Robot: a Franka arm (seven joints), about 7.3 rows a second.
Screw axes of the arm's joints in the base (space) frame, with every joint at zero. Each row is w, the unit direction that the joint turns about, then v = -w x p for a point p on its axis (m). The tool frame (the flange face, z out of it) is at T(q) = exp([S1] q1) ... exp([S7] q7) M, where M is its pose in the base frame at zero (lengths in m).
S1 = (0, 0, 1, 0, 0, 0)
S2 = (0, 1, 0, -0.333, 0, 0)
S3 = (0, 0, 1, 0, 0, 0)
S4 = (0, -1, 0, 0.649, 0, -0.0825)
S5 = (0, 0, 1, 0, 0, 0)
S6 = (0, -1, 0, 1.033, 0, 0)
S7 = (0, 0, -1, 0, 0.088, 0)
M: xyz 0.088 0 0.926 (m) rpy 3.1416 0 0 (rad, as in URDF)
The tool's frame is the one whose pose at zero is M.
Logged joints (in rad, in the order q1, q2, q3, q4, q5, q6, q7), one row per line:
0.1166, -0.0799, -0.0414, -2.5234, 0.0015, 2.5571, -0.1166
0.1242, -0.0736, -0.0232, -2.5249, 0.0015, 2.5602, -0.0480
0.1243, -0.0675, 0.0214, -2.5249, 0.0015, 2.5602, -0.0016
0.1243, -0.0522, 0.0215, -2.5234, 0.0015, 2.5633, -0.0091
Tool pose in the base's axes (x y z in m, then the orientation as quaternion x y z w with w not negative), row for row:
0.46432, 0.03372, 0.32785, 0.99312, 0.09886, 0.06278, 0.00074
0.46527, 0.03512, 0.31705, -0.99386, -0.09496, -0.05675, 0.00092
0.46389, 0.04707, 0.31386, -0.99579, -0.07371, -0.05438, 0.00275
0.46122, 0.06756, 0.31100, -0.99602, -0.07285, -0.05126, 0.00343
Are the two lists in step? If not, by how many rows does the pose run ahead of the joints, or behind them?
The pose runs 1 row behind the joints: the pose in row i belongs to the joints in row i - 1.
